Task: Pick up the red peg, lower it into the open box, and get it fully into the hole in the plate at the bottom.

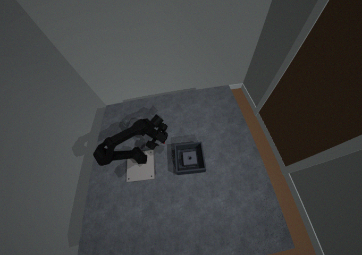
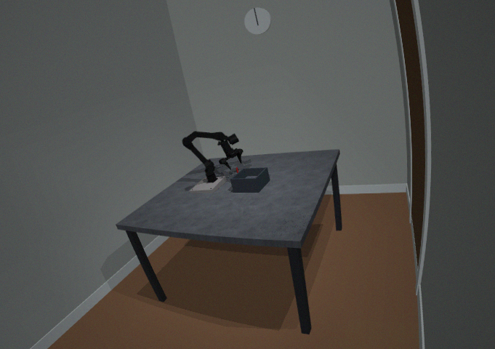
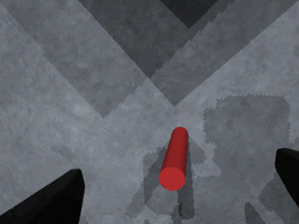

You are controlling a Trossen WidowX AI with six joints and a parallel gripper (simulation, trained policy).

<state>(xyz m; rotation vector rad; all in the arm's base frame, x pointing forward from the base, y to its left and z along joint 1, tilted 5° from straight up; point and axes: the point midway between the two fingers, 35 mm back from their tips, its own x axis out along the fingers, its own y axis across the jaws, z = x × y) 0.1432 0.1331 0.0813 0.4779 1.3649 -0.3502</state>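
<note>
My gripper tip is now 60 mm above the red peg, 10 mm to the right of it and 10 mm past it. The rest, counted from my gripper tip: light grey plate (200 mm ahead, 120 mm to the right, 50 mm below); dark box (200 mm ahead, 120 mm to the right, 70 mm below).
</note>
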